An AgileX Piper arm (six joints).
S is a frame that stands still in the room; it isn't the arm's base.
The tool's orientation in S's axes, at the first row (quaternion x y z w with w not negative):
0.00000 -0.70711 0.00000 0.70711
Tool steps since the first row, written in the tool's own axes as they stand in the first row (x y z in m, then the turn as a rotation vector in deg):
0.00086 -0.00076 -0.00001 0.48 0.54 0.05
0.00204 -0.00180 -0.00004 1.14 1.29 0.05
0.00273 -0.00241 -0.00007 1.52 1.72 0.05
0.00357 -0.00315 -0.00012 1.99 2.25 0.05
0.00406 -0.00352 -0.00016 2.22 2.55 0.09
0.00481 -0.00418 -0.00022 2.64 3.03 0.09
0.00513 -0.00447 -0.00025 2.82 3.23 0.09
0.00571 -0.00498 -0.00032 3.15 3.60 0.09
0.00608 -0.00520 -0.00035 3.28 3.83 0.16
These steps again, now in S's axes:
0.00001 -0.00076 0.00086 -0.05 0.54 0.48
0.00004 -0.00180 0.00204 -0.05 1.29 1.14
0.00007 -0.00241 0.00273 -0.05 1.72 1.52
0.00012 -0.00315 0.00357 -0.05 2.25 1.99
0.00016 -0.00352 0.00406 -0.09 2.55 2.22
0.00022 -0.00418 0.00481 -0.09 3.03 2.64
0.00025 -0.00447 0.00513 -0.09 3.23 2.82
0.00032 -0.00498 0.00571 -0.09 3.60 3.15
0.00035 -0.00520 0.00608 -0.16 3.83 3.28

